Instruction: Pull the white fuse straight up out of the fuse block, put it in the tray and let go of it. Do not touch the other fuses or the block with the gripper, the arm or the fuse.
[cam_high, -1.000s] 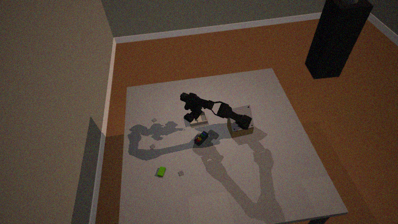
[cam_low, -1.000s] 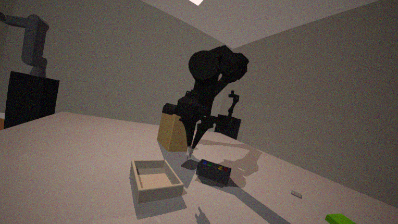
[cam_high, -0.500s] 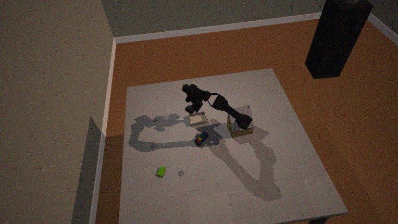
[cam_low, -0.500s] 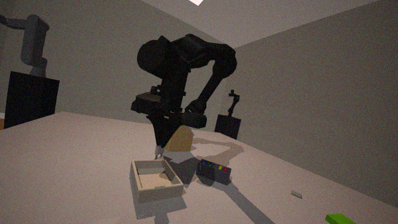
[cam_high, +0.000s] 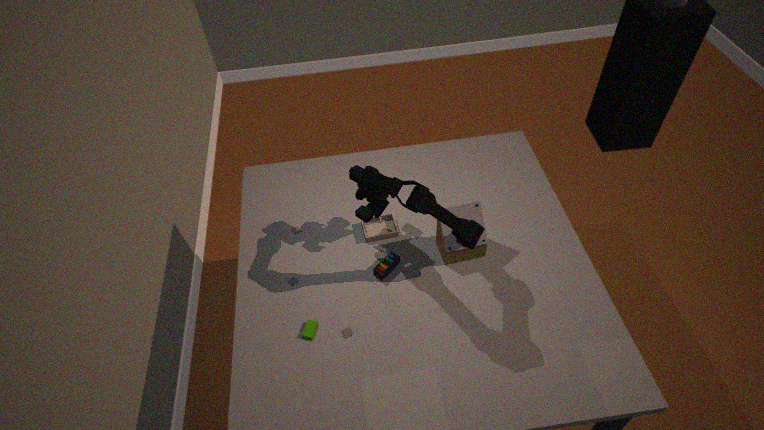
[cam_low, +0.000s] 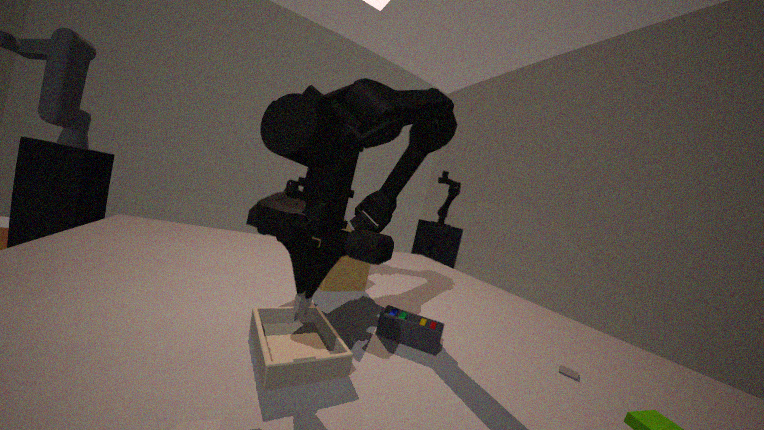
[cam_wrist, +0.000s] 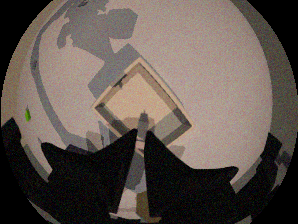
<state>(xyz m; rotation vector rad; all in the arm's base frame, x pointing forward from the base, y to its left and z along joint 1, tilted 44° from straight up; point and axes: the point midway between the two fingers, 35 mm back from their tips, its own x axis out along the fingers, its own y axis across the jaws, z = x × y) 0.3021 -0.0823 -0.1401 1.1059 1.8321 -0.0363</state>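
Right now my gripper tip is 1 cm above the white fuse. The rest, counted from my gripper tip: beige tray: 8 cm below.
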